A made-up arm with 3 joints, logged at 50 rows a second.
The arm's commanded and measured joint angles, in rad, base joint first. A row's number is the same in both.
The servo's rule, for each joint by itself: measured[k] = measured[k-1] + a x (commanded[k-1-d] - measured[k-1]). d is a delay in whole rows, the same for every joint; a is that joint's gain. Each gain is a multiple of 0.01, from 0.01 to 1. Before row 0 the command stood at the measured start. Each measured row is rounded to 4 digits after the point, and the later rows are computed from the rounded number. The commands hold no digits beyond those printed.
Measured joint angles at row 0:
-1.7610, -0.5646, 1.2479
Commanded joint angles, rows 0 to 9:
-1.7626, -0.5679, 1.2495
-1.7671, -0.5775, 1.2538
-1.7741, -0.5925, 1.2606
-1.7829, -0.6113, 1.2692
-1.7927, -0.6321, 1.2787
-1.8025, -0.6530, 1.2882
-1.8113, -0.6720, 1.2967
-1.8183, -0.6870, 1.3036
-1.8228, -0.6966, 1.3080
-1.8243, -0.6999, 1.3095
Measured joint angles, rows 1 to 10:
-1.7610, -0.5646, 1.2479
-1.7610, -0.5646, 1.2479
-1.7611, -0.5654, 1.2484
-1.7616, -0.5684, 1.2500
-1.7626, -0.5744, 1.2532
-1.7642, -0.5836, 1.2580
-1.7665, -0.5957, 1.2642
-1.7694, -0.6100, 1.2714
-1.7728, -0.6255, 1.2790
-1.7764, -0.6409, 1.2864
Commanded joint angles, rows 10 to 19:
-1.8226, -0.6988, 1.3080
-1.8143, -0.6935, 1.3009
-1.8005, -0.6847, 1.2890
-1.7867, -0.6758, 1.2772
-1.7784, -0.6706, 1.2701
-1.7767, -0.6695, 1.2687
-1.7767, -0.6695, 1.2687
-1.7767, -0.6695, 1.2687
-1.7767, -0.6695, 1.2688
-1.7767, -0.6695, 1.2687
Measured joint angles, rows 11 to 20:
-1.7801, -0.6548, 1.2929
-1.7836, -0.6661, 1.2979
-1.7867, -0.6743, 1.3009
-1.7889, -0.6791, 1.3009
-1.7898, -0.6805, 1.2973
-1.7896, -0.6793, 1.2913
-1.7887, -0.6771, 1.2849
-1.7877, -0.6752, 1.2800
-1.7868, -0.6738, 1.2766
-1.7860, -0.6727, 1.2742

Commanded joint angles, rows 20 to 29:
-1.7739, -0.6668, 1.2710
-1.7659, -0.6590, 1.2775
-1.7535, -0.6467, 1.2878
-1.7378, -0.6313, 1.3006
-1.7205, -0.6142, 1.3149
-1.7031, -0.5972, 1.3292
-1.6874, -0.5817, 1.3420
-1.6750, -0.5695, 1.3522
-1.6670, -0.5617, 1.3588
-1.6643, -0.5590, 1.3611
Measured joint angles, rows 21 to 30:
-1.7853, -0.6719, 1.2726
-1.7846, -0.6713, 1.2714
-1.7837, -0.6702, 1.2713
-1.7823, -0.6674, 1.2732
-1.7800, -0.6622, 1.2776
-1.7766, -0.6545, 1.2845
-1.7721, -0.6444, 1.2936
-1.7666, -0.6326, 1.3043
-1.7603, -0.6199, 1.3156
-1.7535, -0.6073, 1.3266

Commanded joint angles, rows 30 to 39:
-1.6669, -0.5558, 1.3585
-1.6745, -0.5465, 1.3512
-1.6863, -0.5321, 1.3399
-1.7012, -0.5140, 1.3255
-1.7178, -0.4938, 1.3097
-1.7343, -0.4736, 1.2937
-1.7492, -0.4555, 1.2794
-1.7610, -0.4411, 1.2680
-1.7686, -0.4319, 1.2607
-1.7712, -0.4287, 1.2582
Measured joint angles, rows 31 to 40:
-1.7466, -0.5959, 1.3363
-1.7400, -0.5867, 1.3437
-1.7342, -0.5790, 1.3481
-1.7294, -0.5709, 1.3490
-1.7260, -0.5612, 1.3463
-1.7240, -0.5494, 1.3401
-1.7235, -0.5355, 1.3310
-1.7244, -0.5200, 1.3198
-1.7264, -0.5039, 1.3077
-1.7292, -0.4882, 1.2958

